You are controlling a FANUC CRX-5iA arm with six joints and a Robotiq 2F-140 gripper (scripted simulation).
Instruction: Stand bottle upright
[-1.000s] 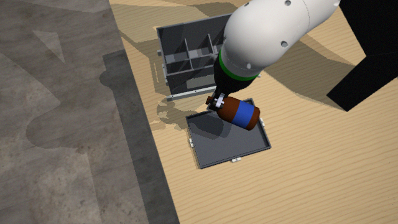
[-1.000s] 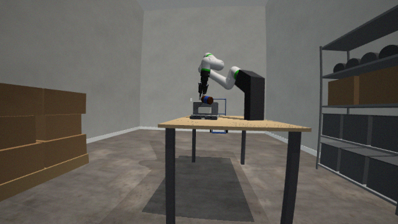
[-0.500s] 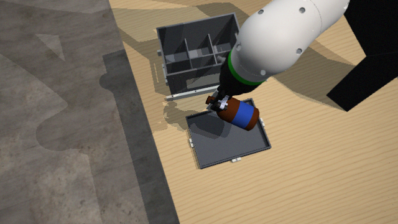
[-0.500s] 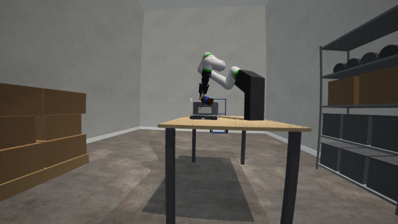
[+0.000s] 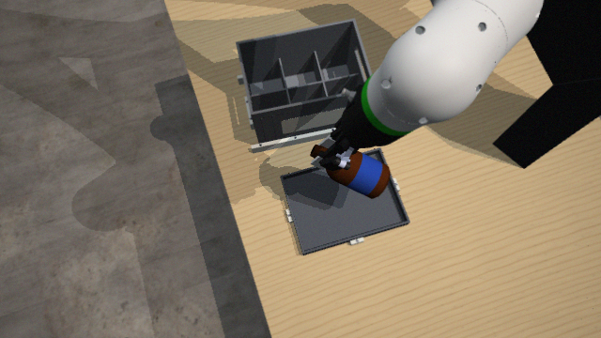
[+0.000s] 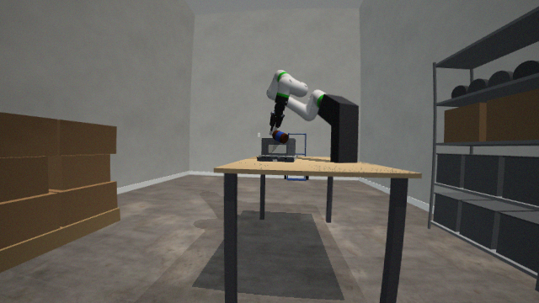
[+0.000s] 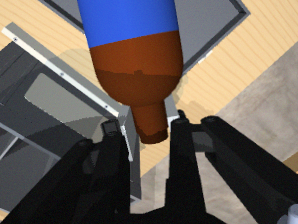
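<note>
Now: the bottle 3 cm behind my hand, 4 cm to the left of it and 3 cm below it. From my hand the other things lie so: dark grey crate 10 cm behind, 21 cm to the right, 14 cm below; then tray 2 cm behind, 5 cm to the left, 21 cm below.
</note>
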